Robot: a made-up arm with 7 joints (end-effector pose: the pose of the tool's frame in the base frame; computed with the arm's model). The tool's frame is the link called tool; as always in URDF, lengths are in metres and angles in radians. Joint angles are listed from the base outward.
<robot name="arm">
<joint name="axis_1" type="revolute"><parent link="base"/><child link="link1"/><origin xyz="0 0 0" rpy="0 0 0"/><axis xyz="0.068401 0.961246 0.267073"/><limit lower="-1.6" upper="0.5"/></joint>
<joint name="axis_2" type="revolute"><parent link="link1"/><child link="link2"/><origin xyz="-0.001 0.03 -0.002" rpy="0 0 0"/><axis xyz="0.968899 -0.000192 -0.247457"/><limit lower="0" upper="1.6"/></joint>
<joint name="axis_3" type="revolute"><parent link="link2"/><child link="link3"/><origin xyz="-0.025 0.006 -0.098" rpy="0 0 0"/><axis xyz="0.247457 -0.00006 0.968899"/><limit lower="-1.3" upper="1.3"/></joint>
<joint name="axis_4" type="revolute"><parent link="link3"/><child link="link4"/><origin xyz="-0.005 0 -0.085" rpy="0 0 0"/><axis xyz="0.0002 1 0.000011"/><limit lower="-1.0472" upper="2.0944"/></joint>
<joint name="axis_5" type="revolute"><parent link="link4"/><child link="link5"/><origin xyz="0.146 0.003 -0.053" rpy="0 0 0"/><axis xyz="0.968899 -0.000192 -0.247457"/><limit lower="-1.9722" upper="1.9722"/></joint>
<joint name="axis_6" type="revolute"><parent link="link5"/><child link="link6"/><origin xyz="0.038 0 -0.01" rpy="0 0 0"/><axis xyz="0.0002 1 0.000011"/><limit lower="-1.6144" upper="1.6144"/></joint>
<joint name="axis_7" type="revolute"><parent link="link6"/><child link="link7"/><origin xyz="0.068 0 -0.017" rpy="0 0 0"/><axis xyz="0.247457 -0.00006 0.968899"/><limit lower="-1.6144" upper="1.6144"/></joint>
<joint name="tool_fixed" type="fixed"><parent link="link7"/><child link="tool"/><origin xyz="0 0 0" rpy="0 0.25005 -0.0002"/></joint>
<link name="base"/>
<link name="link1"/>
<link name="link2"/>
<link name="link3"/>
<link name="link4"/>
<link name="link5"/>
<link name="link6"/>
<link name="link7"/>
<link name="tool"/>
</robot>
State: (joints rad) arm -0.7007 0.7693 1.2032 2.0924 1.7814 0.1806 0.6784
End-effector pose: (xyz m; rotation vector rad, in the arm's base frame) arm 0.1406 0.2201 -0.3559 1.2181 1.1445 0.3423
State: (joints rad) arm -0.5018 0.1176 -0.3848 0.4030 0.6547 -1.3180 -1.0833
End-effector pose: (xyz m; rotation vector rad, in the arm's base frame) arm 0.2358 -0.0893 -0.1945 1.1079 -0.9208 -1.9221
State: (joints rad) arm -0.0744 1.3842 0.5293 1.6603 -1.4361 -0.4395 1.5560
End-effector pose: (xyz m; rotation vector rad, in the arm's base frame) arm -0.0330 0.4674 -0.0545 0.2580 0.3460 -2.9635
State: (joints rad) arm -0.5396 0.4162 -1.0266 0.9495 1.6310 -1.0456 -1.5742
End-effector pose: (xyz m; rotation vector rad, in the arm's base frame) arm 0.1347 0.0390 -0.3872 -1.0210 -0.6686 1.7166
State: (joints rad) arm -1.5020 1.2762 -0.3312 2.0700 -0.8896 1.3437 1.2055
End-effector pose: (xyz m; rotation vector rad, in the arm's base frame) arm 0.1613 0.3474 -0.1079 -0.2167 2.0078 1.7527
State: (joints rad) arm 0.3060 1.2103 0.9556 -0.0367 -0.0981 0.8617 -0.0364
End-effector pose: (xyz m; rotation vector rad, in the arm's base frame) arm 0.1611 0.3472 0.0303 0.8991 0.6079 0.9751
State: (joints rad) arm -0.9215 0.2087 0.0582 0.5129 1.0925 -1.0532 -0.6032
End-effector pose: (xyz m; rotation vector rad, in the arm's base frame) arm 0.3556 -0.0232 -0.0968 1.5036 -0.7254 -1.1248
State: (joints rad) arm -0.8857 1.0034 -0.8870 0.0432 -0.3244 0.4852 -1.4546
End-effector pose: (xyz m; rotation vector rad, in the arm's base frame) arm 0.3309 0.0538 -0.1556 0.5756 1.0953 -1.7407
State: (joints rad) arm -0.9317 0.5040 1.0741 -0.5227 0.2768 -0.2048 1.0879
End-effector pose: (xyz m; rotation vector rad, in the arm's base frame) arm 0.1166 0.2220 0.1270 -0.2153 -1.7575 1.9109
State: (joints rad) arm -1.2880 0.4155 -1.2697 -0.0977 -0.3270 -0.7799 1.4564
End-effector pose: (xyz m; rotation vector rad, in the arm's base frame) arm 0.1812 -0.1888 -0.0570 -0.6297 -0.7943 -0.3108
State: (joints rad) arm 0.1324 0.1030 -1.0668 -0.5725 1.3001 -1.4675 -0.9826
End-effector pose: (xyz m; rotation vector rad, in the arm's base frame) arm 0.0002 -0.1456 -0.1008 1.2389 -1.9442 -1.8220
